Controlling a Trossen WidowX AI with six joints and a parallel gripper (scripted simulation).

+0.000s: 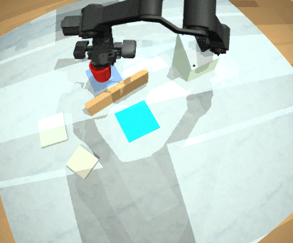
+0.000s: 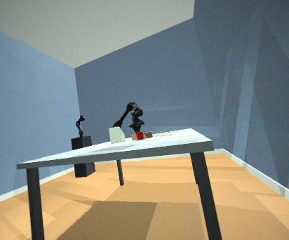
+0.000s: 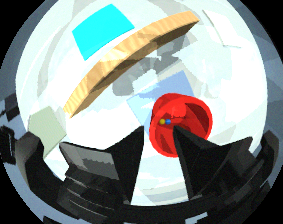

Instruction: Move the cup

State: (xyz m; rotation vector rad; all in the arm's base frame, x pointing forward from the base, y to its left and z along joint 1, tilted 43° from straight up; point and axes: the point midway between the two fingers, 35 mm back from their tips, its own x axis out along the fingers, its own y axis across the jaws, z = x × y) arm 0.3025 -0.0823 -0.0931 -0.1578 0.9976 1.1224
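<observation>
Right now the red cup is 3 cm below my gripper tip, 2 cm to the right of it and 2 cm ahead of it. Also, from my gripper tip: brown wooden block (9 cm to the left, 5 cm below, 2 cm ahead); light blue pad (8 cm below, 2 cm to the right, 2 cm ahead).
</observation>
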